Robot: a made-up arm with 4 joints. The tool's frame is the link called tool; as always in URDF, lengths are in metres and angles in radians. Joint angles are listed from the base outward. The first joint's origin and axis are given. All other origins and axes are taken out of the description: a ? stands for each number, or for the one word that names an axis. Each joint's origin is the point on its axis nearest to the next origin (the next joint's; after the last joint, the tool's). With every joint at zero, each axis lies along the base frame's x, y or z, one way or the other. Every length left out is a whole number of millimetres.
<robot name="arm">
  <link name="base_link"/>
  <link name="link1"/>
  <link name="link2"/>
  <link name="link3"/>
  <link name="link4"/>
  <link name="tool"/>
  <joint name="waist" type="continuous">
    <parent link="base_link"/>
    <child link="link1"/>
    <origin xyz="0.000 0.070 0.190" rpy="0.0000 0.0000 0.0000"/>
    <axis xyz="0 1 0"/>
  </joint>
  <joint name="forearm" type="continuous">
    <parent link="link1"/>
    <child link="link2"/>
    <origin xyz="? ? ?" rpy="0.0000 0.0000 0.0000"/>
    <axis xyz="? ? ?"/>
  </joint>
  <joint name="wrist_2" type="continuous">
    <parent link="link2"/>
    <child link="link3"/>
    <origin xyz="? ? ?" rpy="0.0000 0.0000 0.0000"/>
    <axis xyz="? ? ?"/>
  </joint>
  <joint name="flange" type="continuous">
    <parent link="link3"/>
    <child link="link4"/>
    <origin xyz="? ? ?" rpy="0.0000 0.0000 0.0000"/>
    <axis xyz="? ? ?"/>
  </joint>
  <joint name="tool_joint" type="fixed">
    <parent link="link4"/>
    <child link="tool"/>
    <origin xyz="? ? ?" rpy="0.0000 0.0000 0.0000"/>
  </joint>
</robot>
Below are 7 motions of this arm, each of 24 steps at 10 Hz.
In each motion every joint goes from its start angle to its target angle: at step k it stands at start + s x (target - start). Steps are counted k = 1, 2, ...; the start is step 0. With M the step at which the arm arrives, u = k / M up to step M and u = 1 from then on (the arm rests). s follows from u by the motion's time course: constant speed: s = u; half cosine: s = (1 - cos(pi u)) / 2; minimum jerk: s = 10 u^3 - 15 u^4 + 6 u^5.
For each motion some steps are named. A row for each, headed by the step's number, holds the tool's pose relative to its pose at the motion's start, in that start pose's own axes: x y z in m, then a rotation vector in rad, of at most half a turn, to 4 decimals.
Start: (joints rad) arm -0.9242 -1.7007 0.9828 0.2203
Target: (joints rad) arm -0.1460 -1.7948 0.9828 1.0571
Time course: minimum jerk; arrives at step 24
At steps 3, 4, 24:
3: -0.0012 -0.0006 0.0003 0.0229 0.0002 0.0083
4: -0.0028 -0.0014 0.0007 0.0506 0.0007 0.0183
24: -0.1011 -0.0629 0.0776 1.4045 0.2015 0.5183

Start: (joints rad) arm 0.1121 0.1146 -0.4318 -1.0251
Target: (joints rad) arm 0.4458 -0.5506 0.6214 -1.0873
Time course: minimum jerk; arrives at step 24
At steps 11, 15, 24:
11: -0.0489 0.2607 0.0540 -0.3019 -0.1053 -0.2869
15: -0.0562 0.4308 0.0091 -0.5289 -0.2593 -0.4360
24: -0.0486 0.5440 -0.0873 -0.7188 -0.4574 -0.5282

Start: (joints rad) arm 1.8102 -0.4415 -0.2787 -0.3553
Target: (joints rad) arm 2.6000 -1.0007 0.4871 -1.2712
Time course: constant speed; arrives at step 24
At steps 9, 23, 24:
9: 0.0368 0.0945 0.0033 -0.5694 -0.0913 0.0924
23: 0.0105 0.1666 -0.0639 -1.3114 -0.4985 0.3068
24: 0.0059 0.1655 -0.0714 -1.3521 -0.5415 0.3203

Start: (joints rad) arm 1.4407 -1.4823 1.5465 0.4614
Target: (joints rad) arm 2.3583 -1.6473 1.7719 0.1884
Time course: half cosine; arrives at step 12
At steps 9, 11, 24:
9: -0.0444 -0.0027 0.0453 0.5599 -0.1303 0.1276
11: -0.0494 -0.0003 0.0489 0.6468 -0.1624 0.1304
24: -0.0500 0.0001 0.0494 0.6583 -0.1667 0.1304

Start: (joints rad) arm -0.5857 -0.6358 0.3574 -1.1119
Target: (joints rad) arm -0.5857 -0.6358 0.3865 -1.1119
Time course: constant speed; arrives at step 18
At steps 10, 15, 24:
10: -0.0062 0.0068 -0.0033 0.0000 -0.0072 -0.0145
15: -0.0093 0.0102 -0.0050 0.0000 -0.0107 -0.0217
24: -0.0111 0.0122 -0.0060 0.0000 -0.0129 -0.0261

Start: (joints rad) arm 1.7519 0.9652 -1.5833 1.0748
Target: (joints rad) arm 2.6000 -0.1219 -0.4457 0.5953
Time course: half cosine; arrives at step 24
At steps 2, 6, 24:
2: 0.0030 0.0012 -0.0073 0.0037 -0.0215 0.0008
6: 0.0357 0.0170 -0.0655 0.0148 -0.1869 -0.0084
24: 0.5826 0.0787 -0.3540 -0.6561 -0.9241 -0.5372

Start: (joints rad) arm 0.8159 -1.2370 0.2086 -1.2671
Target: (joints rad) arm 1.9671 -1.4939 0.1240 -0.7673
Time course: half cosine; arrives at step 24
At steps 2, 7, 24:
2: 0.0030 -0.0019 -0.0030 0.0081 -0.0158 0.0132
7: 0.0361 -0.0187 -0.0310 0.0910 -0.1775 0.1558
24: 0.1722 -0.0389 -0.1017 0.4008 -0.8251 0.8776

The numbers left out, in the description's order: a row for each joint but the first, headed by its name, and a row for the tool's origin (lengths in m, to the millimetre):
forearm: xyz 0.247 0.000 -0.085, axis 1 0 0
wrist_2: xyz 0.000 0.125 0.264, axis 0 -1 0
flange: xyz -0.463 0.000 0.344, axis 1 0 0
tool: xyz 0.000 -0.102 -0.105

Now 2 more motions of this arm.
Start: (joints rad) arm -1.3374 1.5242 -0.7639 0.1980
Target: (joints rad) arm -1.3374 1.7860 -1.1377 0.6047
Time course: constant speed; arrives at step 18
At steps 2, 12, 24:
2: 0.0086 -0.0126 0.0193 0.0658 0.0450 0.0110
12: 0.0629 -0.0780 0.1105 0.3796 0.2809 0.0472
24: 0.1049 -0.1179 0.1602 0.5534 0.4310 0.0527

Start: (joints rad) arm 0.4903 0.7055 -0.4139 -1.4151
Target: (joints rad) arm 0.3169 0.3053 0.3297 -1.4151
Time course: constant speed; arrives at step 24
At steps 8, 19, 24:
8: -0.1146 0.1657 0.0708 -0.1381 -0.0405 -0.2911
19: -0.1913 0.4336 0.0942 -0.3292 -0.1425 -0.6874
24: -0.1917 0.5551 0.0759 -0.4157 -0.2064 -0.8641

